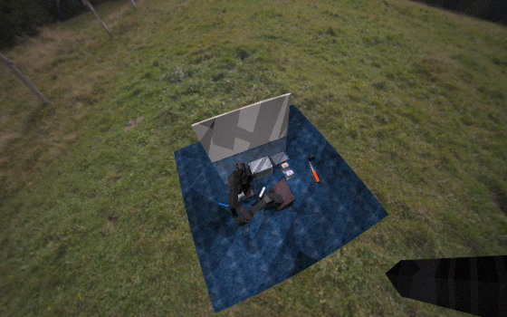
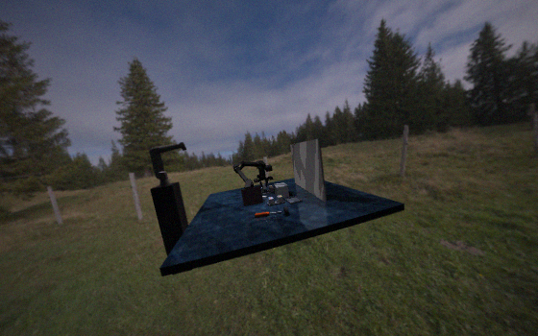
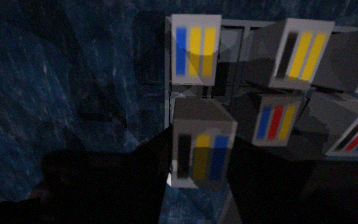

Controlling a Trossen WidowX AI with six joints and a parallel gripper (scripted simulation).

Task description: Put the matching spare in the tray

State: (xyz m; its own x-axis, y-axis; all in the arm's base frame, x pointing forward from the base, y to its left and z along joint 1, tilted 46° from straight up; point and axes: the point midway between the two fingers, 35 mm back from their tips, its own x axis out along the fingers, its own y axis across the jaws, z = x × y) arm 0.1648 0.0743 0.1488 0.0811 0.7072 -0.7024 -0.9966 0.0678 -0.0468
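Right now my gripper tip is 350 mm to the left of the flat grey tray, 160 mm short of it and 60 mm above it. From my gripper tip the other things lie so: mounted unit 150 mm to the right, 120 mm ahead, 10 mm below; then blue pen 180 mm to the left, 60 mm below, 20 mm behind; then grey spare block 20 mm above.
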